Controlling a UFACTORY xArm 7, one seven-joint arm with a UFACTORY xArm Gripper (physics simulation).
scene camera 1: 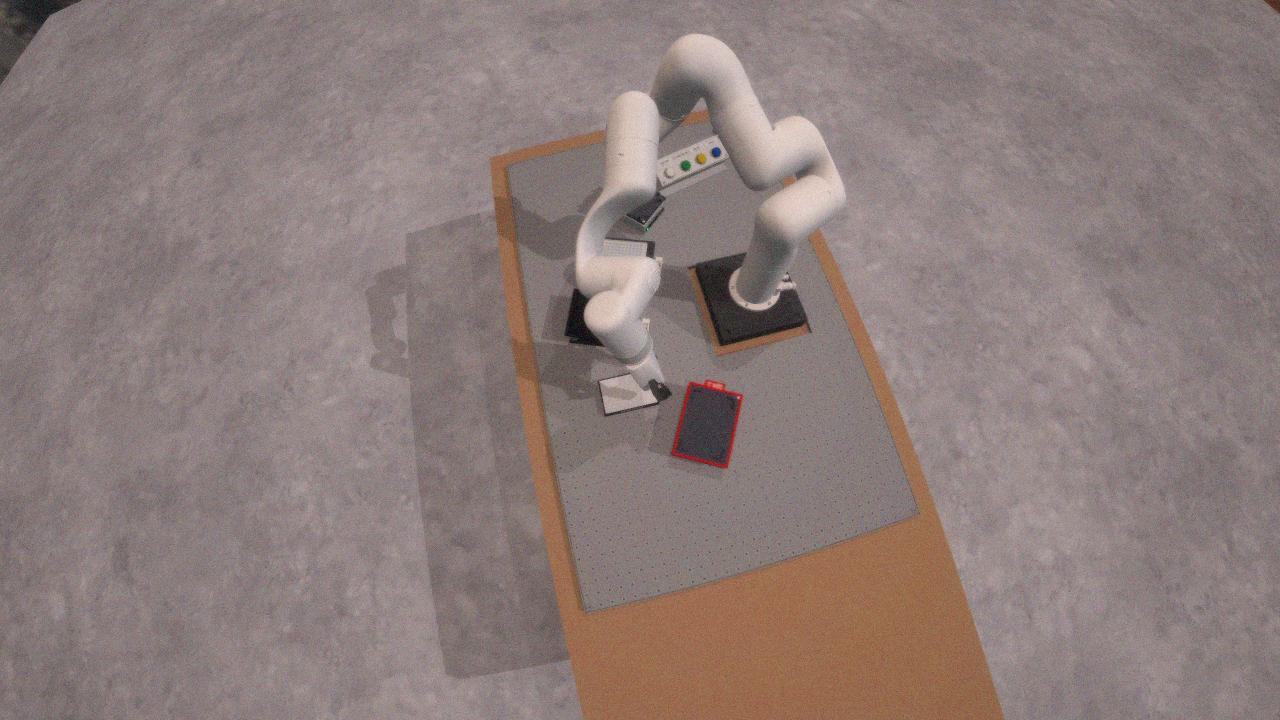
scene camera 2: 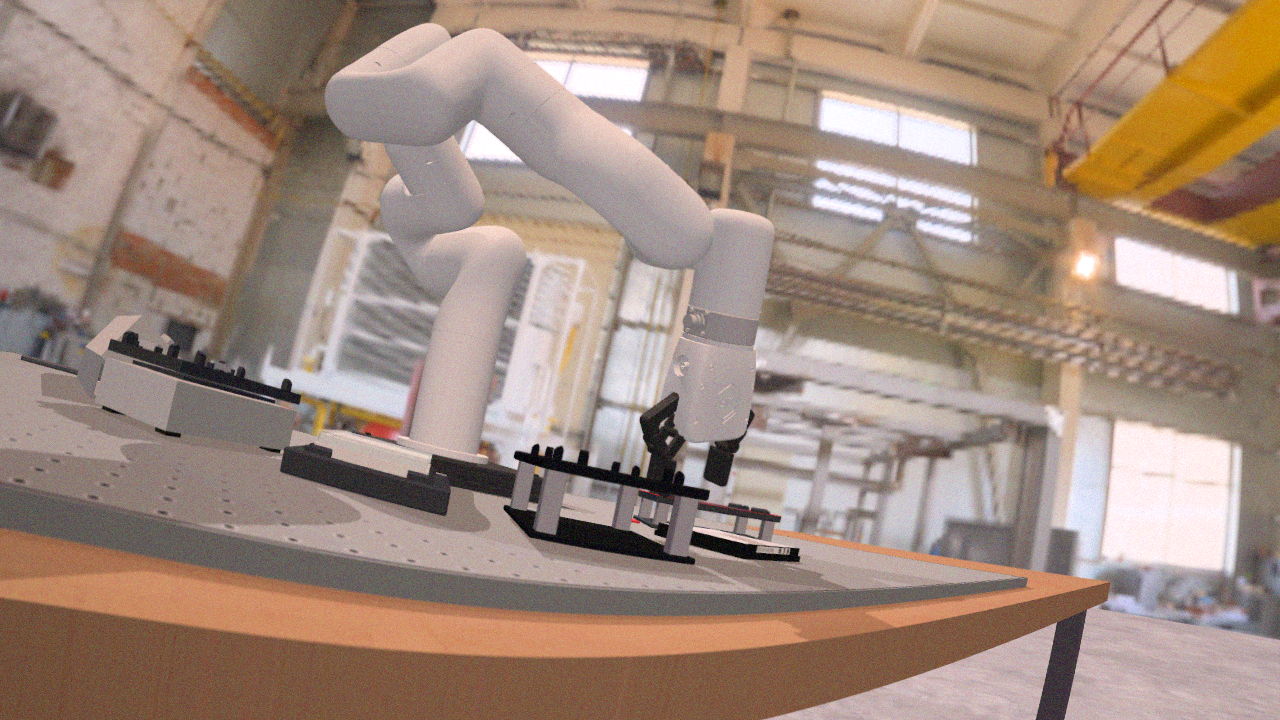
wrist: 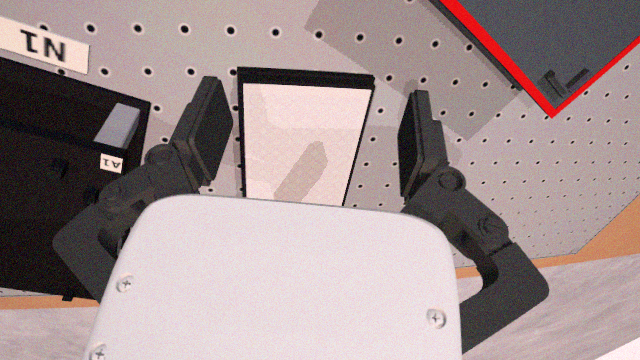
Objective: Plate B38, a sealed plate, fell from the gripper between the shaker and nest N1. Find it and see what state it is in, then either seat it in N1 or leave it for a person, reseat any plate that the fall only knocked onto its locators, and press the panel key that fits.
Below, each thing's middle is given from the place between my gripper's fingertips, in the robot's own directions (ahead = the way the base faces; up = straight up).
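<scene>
My hand: 10 cm past the red-framed dark plate (scene camera 1: 708, 423), 10 cm to the right of it, 2 cm above it.
</scene>
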